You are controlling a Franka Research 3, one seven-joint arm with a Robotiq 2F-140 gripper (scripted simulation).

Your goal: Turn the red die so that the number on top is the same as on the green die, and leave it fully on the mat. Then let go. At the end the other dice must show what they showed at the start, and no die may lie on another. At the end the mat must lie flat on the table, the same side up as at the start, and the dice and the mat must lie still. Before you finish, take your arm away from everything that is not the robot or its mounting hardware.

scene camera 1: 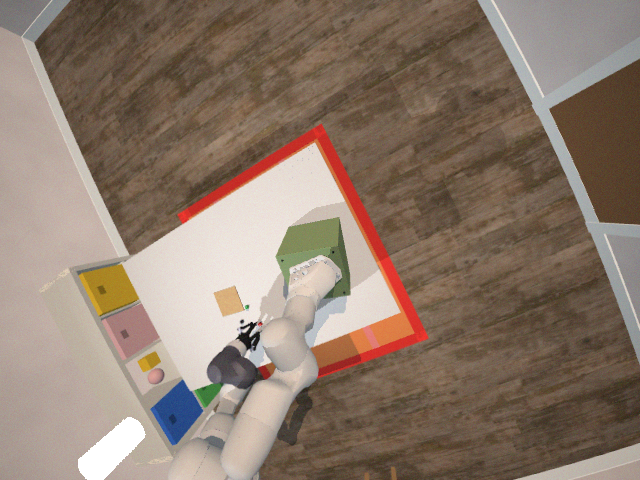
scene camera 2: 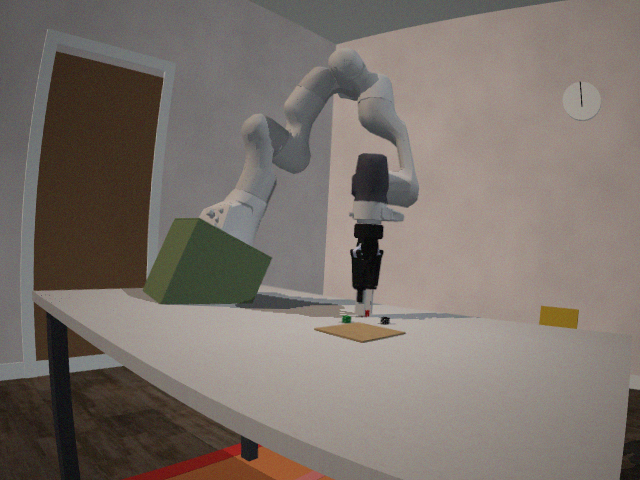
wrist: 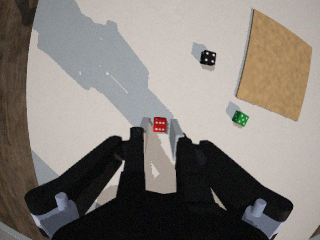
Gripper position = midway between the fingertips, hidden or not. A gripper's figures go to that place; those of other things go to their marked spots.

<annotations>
My gripper [scene camera 2: 363, 314] is 1.19 m from the lens. A tan mat [scene camera 2: 360, 332] is 0.97 m from the lens.
</annotations>
